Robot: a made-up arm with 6 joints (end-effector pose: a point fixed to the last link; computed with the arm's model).
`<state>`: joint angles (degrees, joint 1 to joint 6).
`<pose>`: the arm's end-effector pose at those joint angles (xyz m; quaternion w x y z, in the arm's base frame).
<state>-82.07 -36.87 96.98 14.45 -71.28 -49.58</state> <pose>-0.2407 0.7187 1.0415 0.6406 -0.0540 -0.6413 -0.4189</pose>
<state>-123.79 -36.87 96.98 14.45 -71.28 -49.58</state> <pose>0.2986 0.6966 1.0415 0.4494 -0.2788 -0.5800 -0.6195</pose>
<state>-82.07 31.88 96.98 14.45 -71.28 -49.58</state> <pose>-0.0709 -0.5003 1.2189 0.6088 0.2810 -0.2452 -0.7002</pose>
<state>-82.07 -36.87 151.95 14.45 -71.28 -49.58</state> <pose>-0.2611 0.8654 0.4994 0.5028 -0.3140 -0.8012 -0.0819</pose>
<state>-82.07 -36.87 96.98 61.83 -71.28 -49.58</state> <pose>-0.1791 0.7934 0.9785 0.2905 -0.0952 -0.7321 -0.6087</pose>
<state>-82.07 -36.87 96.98 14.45 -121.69 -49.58</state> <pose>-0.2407 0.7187 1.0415 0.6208 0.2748 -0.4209 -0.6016</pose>
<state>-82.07 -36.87 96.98 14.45 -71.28 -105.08</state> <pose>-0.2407 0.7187 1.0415 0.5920 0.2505 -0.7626 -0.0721</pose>
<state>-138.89 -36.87 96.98 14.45 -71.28 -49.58</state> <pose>0.4698 0.5948 1.0415 0.3641 -0.3526 -0.5384 -0.6732</pose>
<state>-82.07 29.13 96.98 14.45 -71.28 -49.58</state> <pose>-0.0775 -0.4528 1.2410 0.6145 0.2688 -0.2637 -0.6932</pose>
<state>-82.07 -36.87 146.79 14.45 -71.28 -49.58</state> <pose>-0.2624 0.8745 0.5534 0.5212 -0.2918 -0.7936 -0.1156</pose>
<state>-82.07 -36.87 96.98 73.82 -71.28 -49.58</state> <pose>-0.1526 0.8054 0.9707 0.1915 -0.1033 -0.7357 -0.6414</pose>
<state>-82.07 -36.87 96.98 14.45 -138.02 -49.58</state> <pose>-0.2407 0.7187 1.0415 0.5883 0.3729 -0.3297 -0.6373</pose>
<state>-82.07 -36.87 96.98 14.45 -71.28 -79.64</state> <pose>-0.2407 0.7187 1.0415 0.6327 0.1140 -0.7280 -0.2383</pose>
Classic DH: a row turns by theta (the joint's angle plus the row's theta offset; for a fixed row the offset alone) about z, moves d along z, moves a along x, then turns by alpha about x. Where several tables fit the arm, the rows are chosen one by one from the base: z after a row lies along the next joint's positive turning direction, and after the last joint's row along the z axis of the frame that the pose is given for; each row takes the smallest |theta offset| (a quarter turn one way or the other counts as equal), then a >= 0, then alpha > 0; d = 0 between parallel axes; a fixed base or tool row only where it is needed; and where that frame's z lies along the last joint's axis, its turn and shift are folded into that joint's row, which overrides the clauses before.
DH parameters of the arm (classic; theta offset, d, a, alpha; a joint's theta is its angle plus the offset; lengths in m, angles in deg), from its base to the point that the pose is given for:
joint 1: 0 0.2306 0 -90
joint 2: -90 0 0.4968 180
joint 3: 0 0 0 -90
joint 4: 0 -0.6078 0 90
joint 5: 0 0.1438 0 -90
joint 6: 90 0 0 90
tool (fixed): -90 0 0 0

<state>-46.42 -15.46 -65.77 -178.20 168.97 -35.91</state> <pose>0.2780 -0.0837 0.2388 0.2492 0.4110 0.1536 0.8633</pose>
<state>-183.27 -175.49 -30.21 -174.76 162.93 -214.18</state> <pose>0.5221 -0.1733 0.0923 0.0907 -0.1312 0.3333 0.9292</pose>
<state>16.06 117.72 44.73 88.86 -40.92 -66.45</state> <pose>0.7264 0.2061 -0.5396 0.7108 -0.4308 0.5519 -0.0676</pose>
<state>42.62 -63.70 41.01 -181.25 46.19 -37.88</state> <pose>-0.5409 -0.3023 1.0378 0.4330 -0.7066 -0.4566 -0.3236</pose>
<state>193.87 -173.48 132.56 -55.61 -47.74 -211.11</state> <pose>-0.2187 0.0297 -0.8243 0.7215 0.1569 0.4352 -0.5151</pose>
